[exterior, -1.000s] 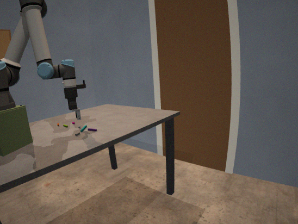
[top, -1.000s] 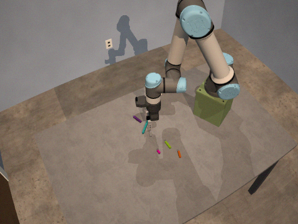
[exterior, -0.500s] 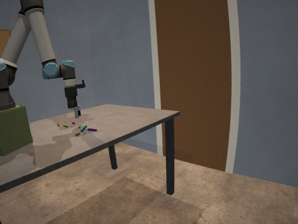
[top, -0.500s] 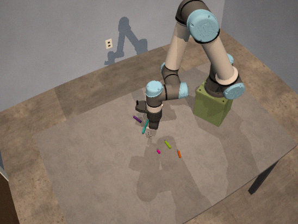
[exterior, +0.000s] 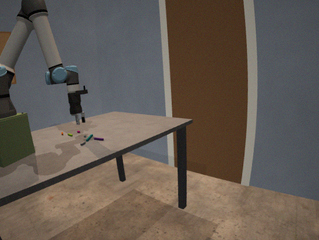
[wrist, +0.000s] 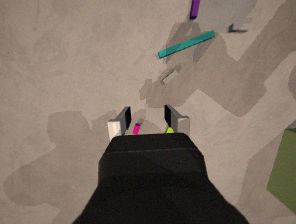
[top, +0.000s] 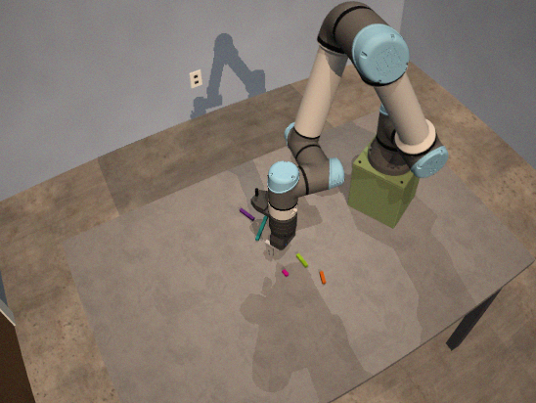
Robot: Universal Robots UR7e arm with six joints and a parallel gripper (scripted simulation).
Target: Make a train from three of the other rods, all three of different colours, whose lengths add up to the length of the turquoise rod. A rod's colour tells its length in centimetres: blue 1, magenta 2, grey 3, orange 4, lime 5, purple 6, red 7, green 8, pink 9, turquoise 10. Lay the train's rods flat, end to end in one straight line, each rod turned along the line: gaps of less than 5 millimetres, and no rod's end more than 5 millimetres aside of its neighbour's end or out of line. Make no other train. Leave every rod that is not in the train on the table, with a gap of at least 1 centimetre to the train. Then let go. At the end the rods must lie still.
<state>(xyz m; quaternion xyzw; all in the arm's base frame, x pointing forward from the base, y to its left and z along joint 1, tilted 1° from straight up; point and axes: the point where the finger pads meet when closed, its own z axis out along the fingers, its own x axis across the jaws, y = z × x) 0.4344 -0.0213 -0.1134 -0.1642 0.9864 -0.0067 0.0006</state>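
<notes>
The magenta rod lies 80 mm below my hand, 60 mm to the left of it and 10 mm ahead of it. The rest, counted from my hand: turquoise rod: 120 mm to the right, 80 mm below, 40 mm behind; orange rod: 140 mm to the left, 80 mm below, 70 mm behind; lime rod: 80 mm below, 60 mm behind, 50 mm to the left.
</notes>
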